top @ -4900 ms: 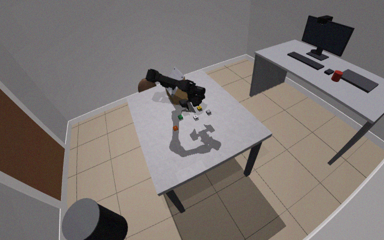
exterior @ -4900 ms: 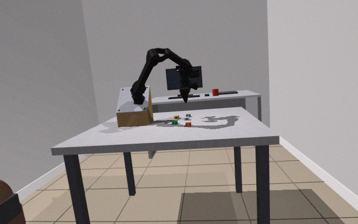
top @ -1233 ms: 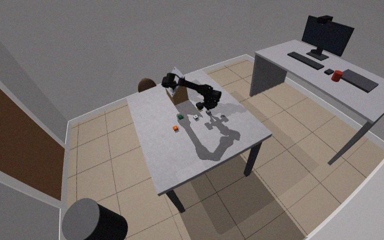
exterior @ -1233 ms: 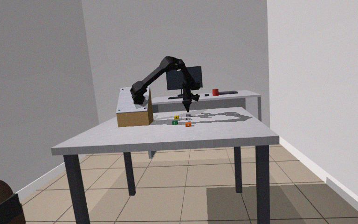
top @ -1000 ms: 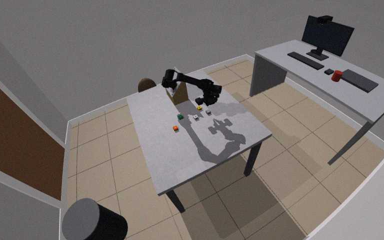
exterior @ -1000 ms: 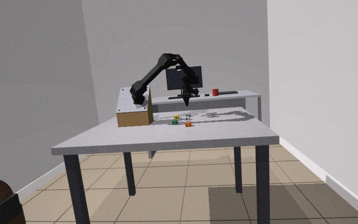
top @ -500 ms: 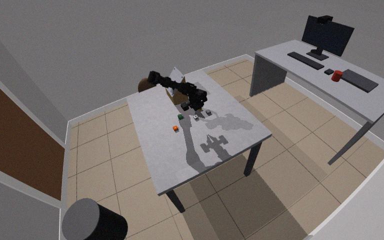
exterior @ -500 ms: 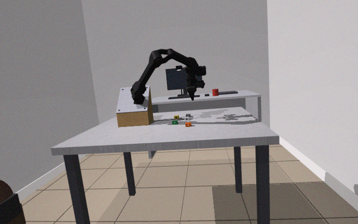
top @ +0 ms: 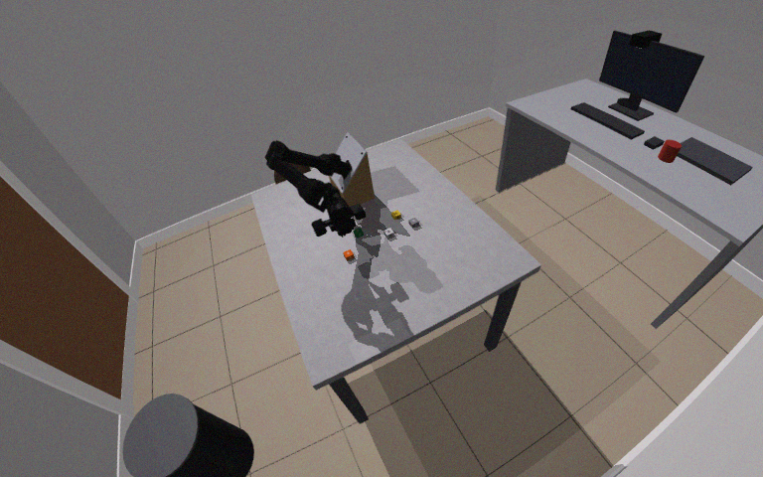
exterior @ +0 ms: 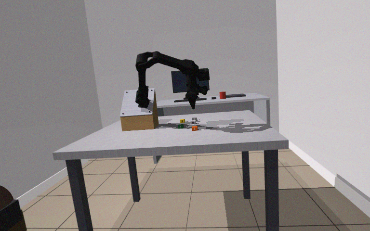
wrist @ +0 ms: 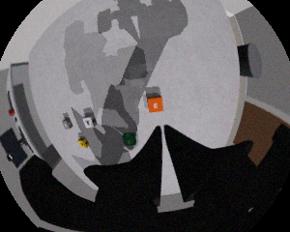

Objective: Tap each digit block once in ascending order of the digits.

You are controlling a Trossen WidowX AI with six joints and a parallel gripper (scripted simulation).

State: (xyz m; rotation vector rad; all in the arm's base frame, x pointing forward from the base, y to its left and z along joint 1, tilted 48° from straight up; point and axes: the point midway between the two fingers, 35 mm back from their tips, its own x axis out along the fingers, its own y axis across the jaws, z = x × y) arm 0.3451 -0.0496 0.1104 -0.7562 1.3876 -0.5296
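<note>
Right now the orange block is 11 cm below my gripper tip. The rest, counted from my gripper tip: green block (10 cm behind, 7 cm to the left, 11 cm below); then yellow block (13 cm behind, 25 cm to the left, 11 cm below).
</note>
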